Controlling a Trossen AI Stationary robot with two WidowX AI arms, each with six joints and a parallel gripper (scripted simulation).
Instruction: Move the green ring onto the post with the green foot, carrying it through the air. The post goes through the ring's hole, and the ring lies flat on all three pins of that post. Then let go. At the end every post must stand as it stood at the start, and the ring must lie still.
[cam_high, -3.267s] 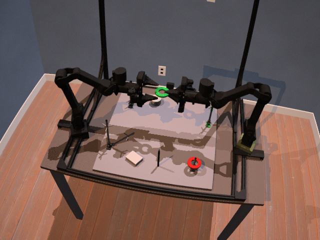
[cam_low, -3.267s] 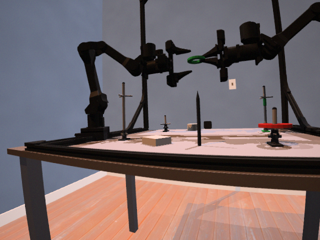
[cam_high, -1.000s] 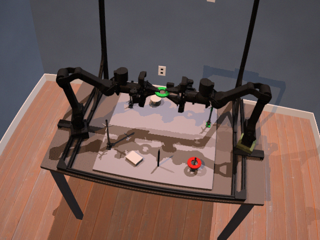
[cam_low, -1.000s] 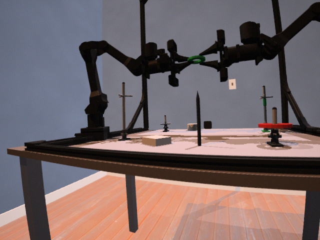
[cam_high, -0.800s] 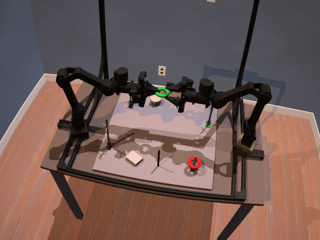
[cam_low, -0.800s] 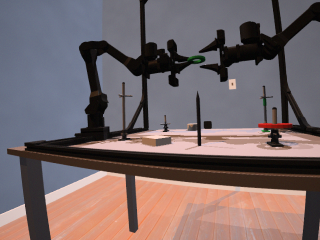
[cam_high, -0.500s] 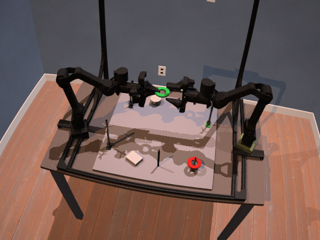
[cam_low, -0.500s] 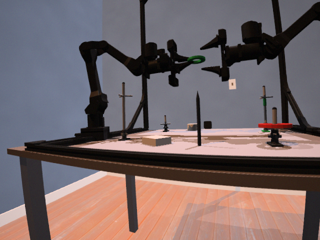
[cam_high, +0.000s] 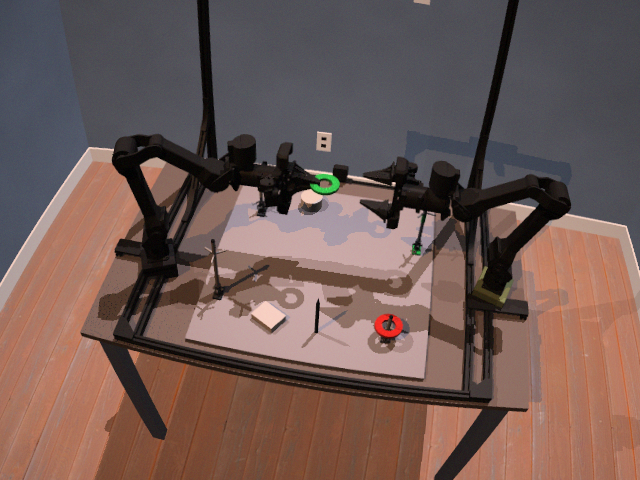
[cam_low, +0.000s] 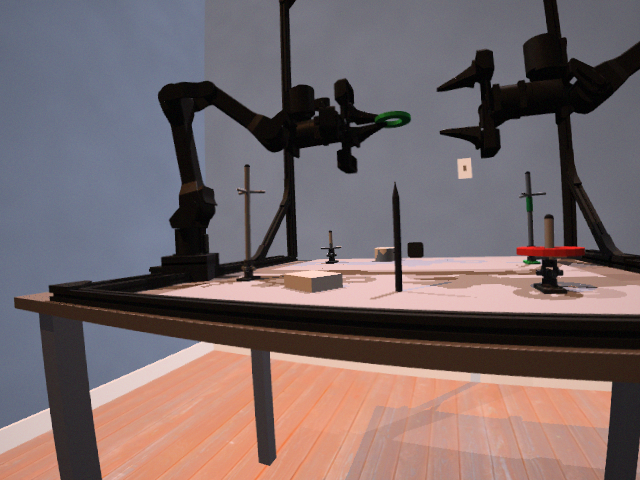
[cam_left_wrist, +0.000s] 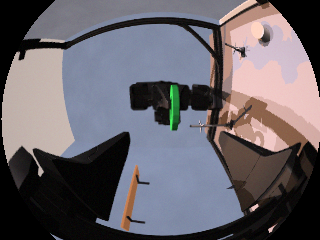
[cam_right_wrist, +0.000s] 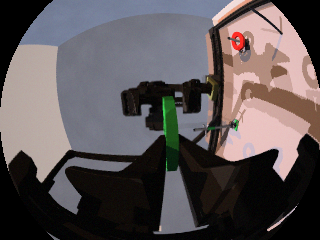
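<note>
The green ring is 50 mm to the left of my right hand. Also, from my right hand: black spike (220 mm ahead, 50 mm to the left, 200 mm below); then white block (190 mm ahead, 70 mm to the right, 290 mm below).
</note>
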